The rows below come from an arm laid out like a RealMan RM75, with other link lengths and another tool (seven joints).
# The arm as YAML. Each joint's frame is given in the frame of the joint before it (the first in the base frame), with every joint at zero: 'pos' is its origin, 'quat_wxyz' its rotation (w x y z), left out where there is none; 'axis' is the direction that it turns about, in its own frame. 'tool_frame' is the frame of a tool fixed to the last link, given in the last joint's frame.
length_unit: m
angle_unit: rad
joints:
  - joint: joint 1
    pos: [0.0, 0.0, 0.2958]
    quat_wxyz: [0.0, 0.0, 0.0, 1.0]
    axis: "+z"
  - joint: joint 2
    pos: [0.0, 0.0, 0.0]
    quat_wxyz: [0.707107, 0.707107, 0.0, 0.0]
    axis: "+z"
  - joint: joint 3
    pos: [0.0, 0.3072, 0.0]
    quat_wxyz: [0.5, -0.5, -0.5, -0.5]
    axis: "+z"
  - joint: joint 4
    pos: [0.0, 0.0, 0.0]
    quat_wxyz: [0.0, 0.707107, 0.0, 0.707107]
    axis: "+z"
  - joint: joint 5
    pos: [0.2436, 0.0, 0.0]
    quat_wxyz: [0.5, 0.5, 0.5, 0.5]
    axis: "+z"
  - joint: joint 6
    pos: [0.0, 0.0, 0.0]
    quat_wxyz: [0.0, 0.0, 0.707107, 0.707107]
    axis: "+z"
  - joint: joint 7
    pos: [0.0, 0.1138, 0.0]
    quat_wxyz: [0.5, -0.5, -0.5, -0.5]
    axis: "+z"
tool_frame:
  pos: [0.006, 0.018, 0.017]
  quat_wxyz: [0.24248, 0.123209, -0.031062, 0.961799]
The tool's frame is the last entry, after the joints.
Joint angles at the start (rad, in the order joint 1, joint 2, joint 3, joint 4, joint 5, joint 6, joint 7): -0.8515 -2.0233 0.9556 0.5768 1.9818 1.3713 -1.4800
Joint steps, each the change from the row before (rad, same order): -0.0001 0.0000 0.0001 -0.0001 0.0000 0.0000 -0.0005; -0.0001 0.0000 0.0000 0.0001 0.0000 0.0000 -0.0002; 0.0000 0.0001 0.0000 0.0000 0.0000 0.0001 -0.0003; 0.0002 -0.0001 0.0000 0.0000 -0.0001 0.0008 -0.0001; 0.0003 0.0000 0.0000 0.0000 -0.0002 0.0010 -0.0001; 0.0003 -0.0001 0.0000 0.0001 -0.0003 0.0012 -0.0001; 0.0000 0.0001 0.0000 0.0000 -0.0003 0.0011 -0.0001; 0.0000 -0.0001 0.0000 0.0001 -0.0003 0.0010 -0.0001; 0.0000 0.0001 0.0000 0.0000 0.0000 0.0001 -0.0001; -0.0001 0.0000 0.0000 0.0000 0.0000 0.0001 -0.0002; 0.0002 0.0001 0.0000 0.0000 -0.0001 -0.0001 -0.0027; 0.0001 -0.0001 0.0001 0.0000 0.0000 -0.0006 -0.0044; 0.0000 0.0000 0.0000 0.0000 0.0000 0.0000 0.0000; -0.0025 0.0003 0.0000 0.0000 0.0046 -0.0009 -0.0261; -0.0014 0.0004 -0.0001 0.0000 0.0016 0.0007 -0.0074; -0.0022 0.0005 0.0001 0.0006 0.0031 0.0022 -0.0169
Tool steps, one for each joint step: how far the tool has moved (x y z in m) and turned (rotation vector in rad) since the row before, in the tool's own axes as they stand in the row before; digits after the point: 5 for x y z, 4 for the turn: -0.00002 0.00001 0.00004 0.0000 -0.0001 -0.0005; -0.00002 0.00007 0.00001 0.0000 0.0000 0.0000; 0.00000 0.00001 -0.00005 0.0000 0.0000 -0.0003; -0.00010 -0.00014 0.00004 0.0001 -0.0008 -0.0004; -0.00011 -0.00017 -0.00003 0.0001 -0.0009 -0.0005; -0.00015 -0.00016 0.00003 0.0001 -0.0012 -0.0004; -0.00013 -0.00001 -0.00001 0.0001 -0.0010 -0.0002; -0.00015 -0.00001 0.00008 0.0001 -0.0011 -0.0001; 0.00000 0.00001 -0.00005 0.0000 0.0000 -0.0001; -0.00002 0.00004 0.00002 0.0000 -0.0001 -0.0001; -0.00001 -0.00007 -0.00008 -0.0009 0.0002 -0.0027; -0.00002 -0.00005 0.00005 -0.0013 0.0005 -0.0043; 0.00000 0.00000 0.00000 0.0000 0.0000 0.0000; -0.00031 0.00064 0.00029 -0.0020 0.0021 -0.0230; -0.00021 0.00047 0.00006 0.0002 0.0000 -0.0059; -0.00057 0.00071 0.00017 0.0002 -0.0007 -0.0140
